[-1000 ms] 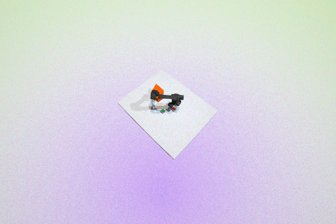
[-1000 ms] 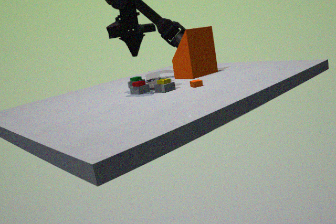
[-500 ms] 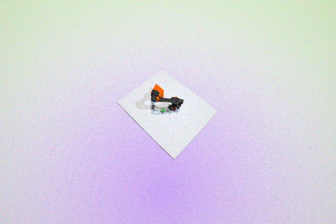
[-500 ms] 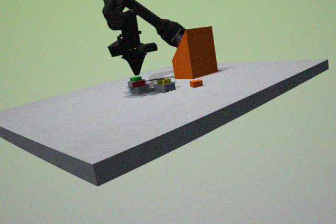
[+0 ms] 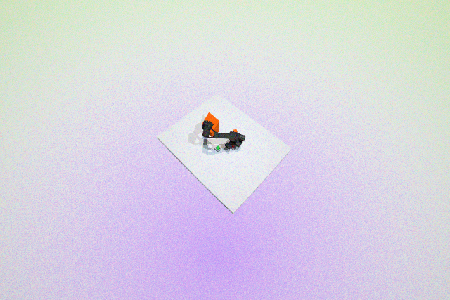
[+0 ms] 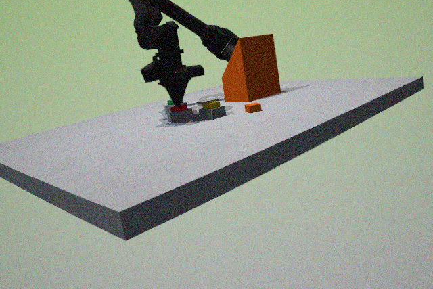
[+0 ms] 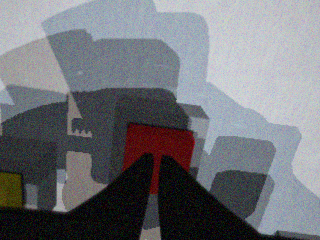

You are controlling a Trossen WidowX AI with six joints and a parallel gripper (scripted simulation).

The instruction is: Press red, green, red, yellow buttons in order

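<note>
Now: the red button 1 cm below my gripper tip. Round my gripper tip: yellow button: 8 cm to the left, 4 cm behind; then green button: 13 cm to the right, 8 cm behind; then small orange block: 15 cm to the left, 12 cm behind, 3 cm below.
</note>
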